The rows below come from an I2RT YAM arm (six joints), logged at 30 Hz.
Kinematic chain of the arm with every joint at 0, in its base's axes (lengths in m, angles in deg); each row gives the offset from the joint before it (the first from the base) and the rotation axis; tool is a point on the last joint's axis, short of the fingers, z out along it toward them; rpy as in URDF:
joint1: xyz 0 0 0.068 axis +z
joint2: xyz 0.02 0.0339 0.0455 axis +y
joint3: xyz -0.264 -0.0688 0 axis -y
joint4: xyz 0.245 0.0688 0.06 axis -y
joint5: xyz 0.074 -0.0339 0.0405 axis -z
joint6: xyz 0.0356 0 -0.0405 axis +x
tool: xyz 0 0 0 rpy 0 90 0
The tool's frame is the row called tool.
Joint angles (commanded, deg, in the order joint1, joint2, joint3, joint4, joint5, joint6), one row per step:
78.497 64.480 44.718 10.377 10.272 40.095
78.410 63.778 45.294 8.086 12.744 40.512
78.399 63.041 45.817 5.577 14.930 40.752
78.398 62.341 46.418 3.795 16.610 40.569
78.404 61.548 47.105 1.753 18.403 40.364
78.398 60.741 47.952 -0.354 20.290 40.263
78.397 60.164 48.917 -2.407 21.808 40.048
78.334 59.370 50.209 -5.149 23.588 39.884
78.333 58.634 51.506 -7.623 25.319 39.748
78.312 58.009 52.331 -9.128 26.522 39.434
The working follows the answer.
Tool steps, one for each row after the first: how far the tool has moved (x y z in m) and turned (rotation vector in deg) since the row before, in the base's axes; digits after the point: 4 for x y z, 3 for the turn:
0.0013 -0.0033 0.0023 -0.915 0.164 -2.592
0.0007 -0.0036 0.0018 -1.205 0.054 -2.201
0.0004 -0.0032 0.0034 -0.624 -0.401 -1.609
0.0003 -0.0038 0.0038 -0.727 -0.439 -1.703
0.0003 -0.0040 0.0047 -0.580 -0.406 -1.824
0.0002 -0.0032 0.0046 -0.686 -0.417 -1.431
0.0004 -0.0046 0.0062 -0.821 -0.420 -1.754
0.0001 -0.0045 0.0065 -0.599 -0.442 -1.646
0.0000 -0.0037 0.0048 -0.306 -0.529 -1.112

Tool pose at each row, in the base's axes (x y z in m, rotation vector in deg; rounded; the steps above come from the unrounded poses):
0.0590 0.2581 0.3076 -28.443 107.341 75.677
0.0603 0.2548 0.3099 -26.238 108.182 73.251
0.0609 0.2511 0.3117 -24.641 109.084 70.760
0.0613 0.2479 0.3151 -23.579 109.166 68.978
0.0616 0.2442 0.3189 -22.502 109.262 67.027
0.0619 0.2402 0.3237 -21.214 109.265 65.145
0.0622 0.2370 0.3283 -20.383 109.309 63.420
0.0625 0.2324 0.3345 -19.312 109.407 61.360
0.0626 0.2279 0.3410 -18.237 109.332 59.570
0.0626 0.2242 0.3458 -17.564 109.008 58.375

